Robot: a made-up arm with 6 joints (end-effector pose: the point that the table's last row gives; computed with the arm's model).
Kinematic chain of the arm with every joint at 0, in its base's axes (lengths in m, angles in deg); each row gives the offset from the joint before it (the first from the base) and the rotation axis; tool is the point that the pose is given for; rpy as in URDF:
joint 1: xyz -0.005 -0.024 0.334 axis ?
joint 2: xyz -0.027 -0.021 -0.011 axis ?
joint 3: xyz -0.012 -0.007 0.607 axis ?
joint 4: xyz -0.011 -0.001 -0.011 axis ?
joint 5: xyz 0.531 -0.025 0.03 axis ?
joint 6: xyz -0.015 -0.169 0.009 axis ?
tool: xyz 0 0.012 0.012 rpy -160.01 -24.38 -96.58
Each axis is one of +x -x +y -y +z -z.
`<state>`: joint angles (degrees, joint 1 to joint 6).
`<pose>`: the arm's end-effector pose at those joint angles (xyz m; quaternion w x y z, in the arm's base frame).
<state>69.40 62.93 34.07 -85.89 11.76 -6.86</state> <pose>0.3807 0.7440 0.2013 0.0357 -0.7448 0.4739 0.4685</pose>
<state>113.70 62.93 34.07 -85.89 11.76 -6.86</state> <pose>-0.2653 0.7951 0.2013 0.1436 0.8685 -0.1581 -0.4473</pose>
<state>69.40 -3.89 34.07 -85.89 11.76 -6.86</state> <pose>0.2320 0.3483 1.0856 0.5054 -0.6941 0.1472 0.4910</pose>
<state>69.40 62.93 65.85 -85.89 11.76 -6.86</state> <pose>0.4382 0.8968 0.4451 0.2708 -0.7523 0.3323 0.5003</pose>
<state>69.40 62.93 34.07 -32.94 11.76 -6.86</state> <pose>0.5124 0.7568 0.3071 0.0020 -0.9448 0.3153 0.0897</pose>
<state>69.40 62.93 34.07 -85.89 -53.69 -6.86</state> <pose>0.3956 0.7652 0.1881 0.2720 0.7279 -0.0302 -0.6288</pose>
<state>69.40 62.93 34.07 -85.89 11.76 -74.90</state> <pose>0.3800 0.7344 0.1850 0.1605 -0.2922 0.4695 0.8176</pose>
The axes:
joint 1: +z
joint 2: +y
joint 3: -y
joint 4: -x
joint 5: -y
joint 6: -x

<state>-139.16 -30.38 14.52 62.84 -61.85 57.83</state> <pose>0.0224 0.0913 1.3247 0.6523 -0.3107 -0.3663 -0.5864</pose>
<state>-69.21 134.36 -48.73 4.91 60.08 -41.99</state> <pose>-0.2365 -0.0308 -0.1017 0.1145 -0.0193 -0.6018 -0.7902</pose>
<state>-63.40 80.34 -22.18 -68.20 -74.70 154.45</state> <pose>-0.0060 -0.3407 -0.0214 0.0828 -0.9085 0.4032 0.0725</pose>
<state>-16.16 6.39 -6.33 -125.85 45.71 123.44</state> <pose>0.4881 -0.0926 0.6448 0.3556 0.3387 -0.8705 -0.0312</pose>
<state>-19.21 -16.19 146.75 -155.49 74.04 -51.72</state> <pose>-0.5671 0.3200 1.1546 0.5883 -0.3740 -0.5361 0.4761</pose>
